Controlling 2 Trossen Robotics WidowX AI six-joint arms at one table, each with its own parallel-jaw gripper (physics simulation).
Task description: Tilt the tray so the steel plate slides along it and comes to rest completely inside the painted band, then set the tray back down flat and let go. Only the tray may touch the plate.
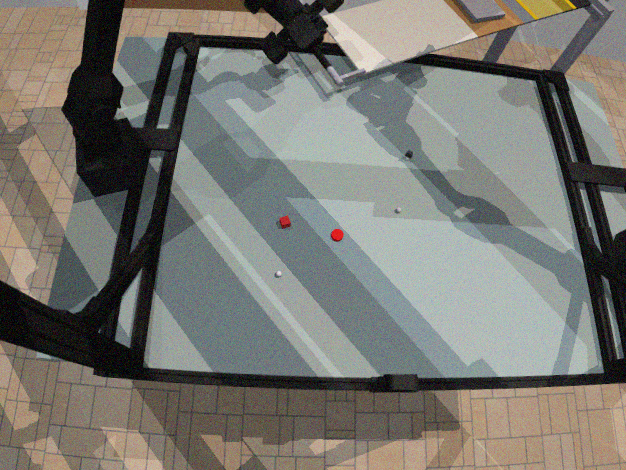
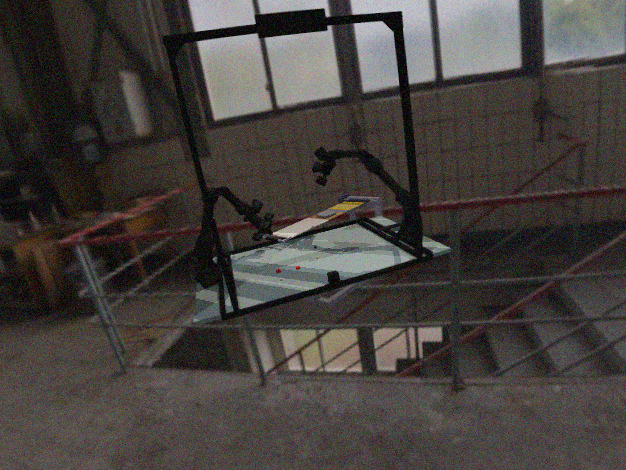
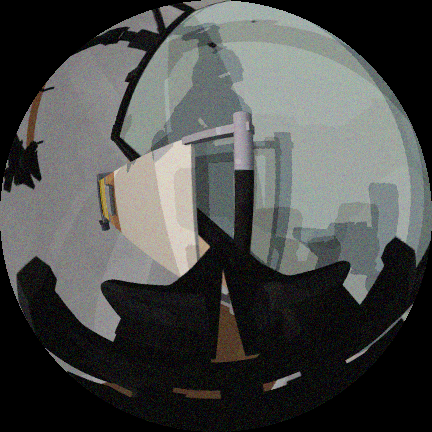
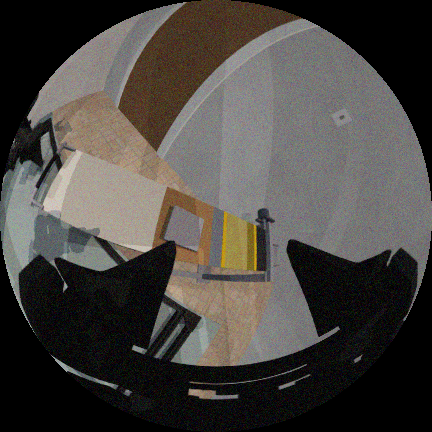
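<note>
The long tray (image 1: 404, 28) (image 2: 302, 226) (image 3: 149, 193) (image 4: 104, 201) slopes over the table's back edge, its pale end low and near my left gripper. The grey steel plate (image 1: 479, 8) (image 2: 326, 214) (image 4: 183, 227) lies on the tray's brown part, just short of the yellow painted band (image 1: 537, 6) (image 2: 346, 205) (image 4: 238, 241) (image 3: 102, 197). The tray's lavender-tipped handle (image 1: 346, 75) (image 3: 243, 141) juts out in front of my left gripper (image 1: 322, 58) (image 2: 264, 228) (image 3: 220, 245), which is shut with nothing between its fingers. My right gripper (image 2: 321, 179) (image 4: 233, 246) is open and empty, high above the band end.
A red cube (image 1: 285, 221), a red disc (image 1: 337, 234), two small white balls (image 1: 278, 273) (image 1: 398, 210) and a small black piece (image 1: 408, 154) lie on the table. A black frame (image 1: 264, 380) runs around the table's edge.
</note>
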